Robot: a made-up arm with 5 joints.
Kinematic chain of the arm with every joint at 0, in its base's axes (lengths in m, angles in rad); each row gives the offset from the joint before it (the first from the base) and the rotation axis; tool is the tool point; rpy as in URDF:
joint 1: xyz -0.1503 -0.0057 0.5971 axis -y
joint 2: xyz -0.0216 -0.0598 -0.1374 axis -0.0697 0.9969 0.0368
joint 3: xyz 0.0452 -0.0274 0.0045 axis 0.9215 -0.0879 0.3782
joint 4: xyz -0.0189 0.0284 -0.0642 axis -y
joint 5: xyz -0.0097 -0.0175 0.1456 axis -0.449 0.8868 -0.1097
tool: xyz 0.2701 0.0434 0.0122 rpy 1.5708 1.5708 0
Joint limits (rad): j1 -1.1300..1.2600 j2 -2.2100..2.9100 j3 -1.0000..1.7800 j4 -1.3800..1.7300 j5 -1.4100..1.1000
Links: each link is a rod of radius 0.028 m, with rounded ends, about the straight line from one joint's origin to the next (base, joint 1, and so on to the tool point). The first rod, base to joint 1, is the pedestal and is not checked.
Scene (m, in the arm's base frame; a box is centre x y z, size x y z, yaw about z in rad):
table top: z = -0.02
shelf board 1: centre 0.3 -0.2 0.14 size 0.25 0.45 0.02 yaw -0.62
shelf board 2: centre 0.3 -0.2 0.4 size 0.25 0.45 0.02 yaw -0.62
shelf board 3: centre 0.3 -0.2 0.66 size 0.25 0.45 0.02 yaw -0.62
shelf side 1: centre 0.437 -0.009 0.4 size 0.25 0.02 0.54 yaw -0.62
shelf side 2: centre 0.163 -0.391 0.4 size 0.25 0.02 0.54 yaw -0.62
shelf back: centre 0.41 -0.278 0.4 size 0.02 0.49 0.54 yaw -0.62
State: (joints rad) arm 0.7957 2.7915 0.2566 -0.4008 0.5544
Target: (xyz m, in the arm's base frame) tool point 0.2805 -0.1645 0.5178
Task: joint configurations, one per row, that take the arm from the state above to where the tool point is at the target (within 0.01 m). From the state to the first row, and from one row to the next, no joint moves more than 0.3 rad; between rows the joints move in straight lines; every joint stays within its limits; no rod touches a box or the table.
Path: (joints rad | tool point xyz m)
1: 0.7322 2.6276 0.2371 -0.1324 0.4761 | -0.1983 -0.0659 0.2374
2: 0.6688 2.4637 0.2176 0.1360 0.3978 | -0.0985 -0.0674 0.2116
3: 0.6053 2.2998 0.1981 0.4044 0.3195 | 0.0018 -0.0651 0.2340
4: 0.5418 2.1359 0.1785 0.6728 0.2412 | 0.0818 -0.0597 0.3016
5: 0.4783 1.9720 0.1590 0.9412 0.1629 | 0.1233 -0.0528 0.4025
6: 0.4149 1.8081 0.1395 1.2095 0.0846 | 0.1148 -0.0462 0.5178
7: 0.6262 1.9445 0.2889 0.9805 -0.0353 | 0.1671 -0.0778 0.5169
8: 0.8374 2.0810 0.4382 0.7514 -0.1552 | 0.2125 -0.1107 0.5173
9: 1.0487 2.2174 0.5876 0.5223 -0.2750 | 0.2501 -0.1410 0.5178
10: 1.2600 2.3539 0.7370 0.2932 -0.3949 | 0.2805 -0.1645 0.5178

